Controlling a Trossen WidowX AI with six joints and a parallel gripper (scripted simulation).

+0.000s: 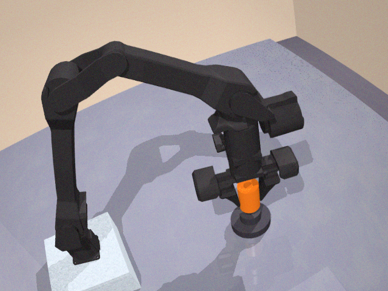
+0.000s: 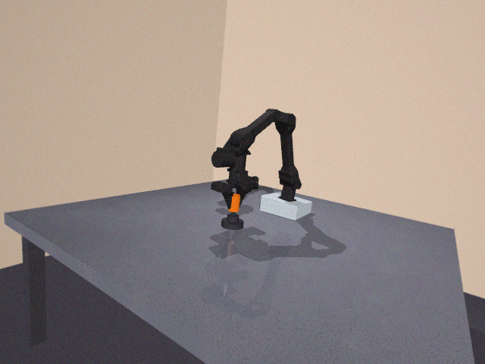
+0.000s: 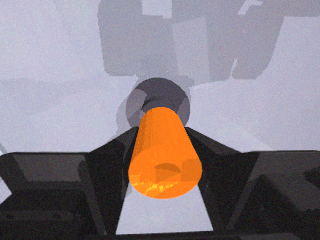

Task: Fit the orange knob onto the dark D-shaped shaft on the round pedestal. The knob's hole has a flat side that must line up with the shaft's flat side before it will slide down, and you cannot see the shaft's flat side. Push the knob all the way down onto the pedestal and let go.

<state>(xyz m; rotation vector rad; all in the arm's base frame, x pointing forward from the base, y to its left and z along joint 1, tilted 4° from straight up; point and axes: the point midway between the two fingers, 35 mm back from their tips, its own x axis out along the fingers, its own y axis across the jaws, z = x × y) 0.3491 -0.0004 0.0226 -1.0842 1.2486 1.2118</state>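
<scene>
Right now my gripper tip is 2 cm below the orange knob. Also, from my gripper tip: round dark pedestal (4 cm below).
</scene>
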